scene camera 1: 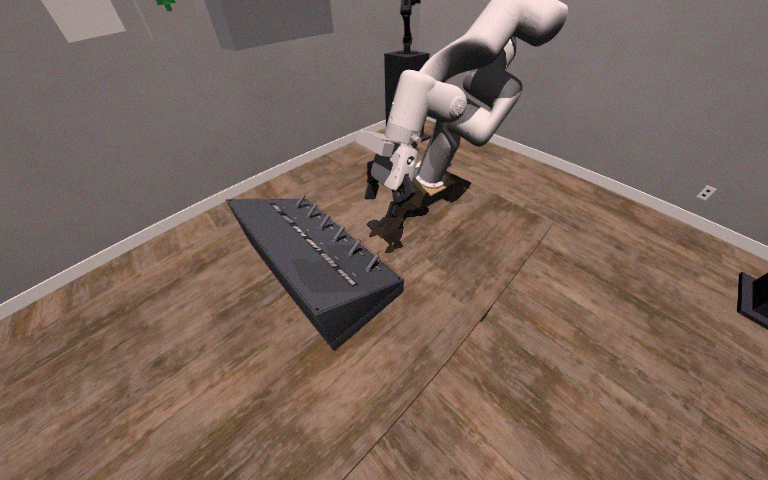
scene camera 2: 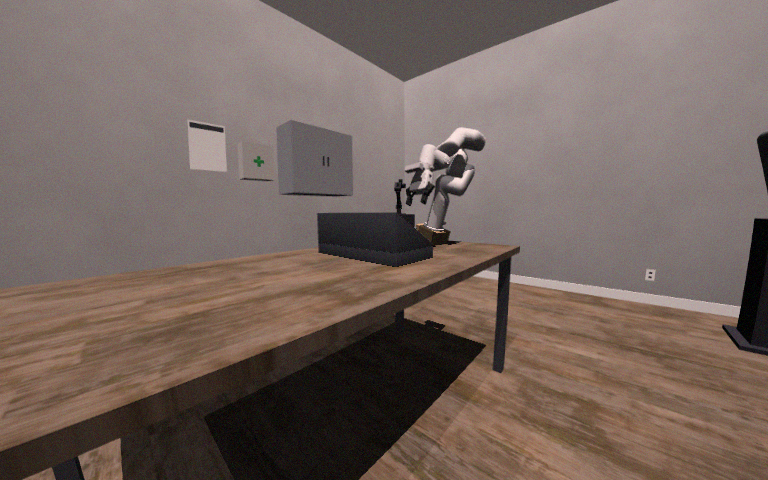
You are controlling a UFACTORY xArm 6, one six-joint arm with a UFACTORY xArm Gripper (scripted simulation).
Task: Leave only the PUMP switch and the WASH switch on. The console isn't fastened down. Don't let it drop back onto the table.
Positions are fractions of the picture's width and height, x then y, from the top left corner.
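Dark grey wedge-shaped console: scene camera 1 (0.45, 0.60), scene camera 2 (0.50, 0.50).
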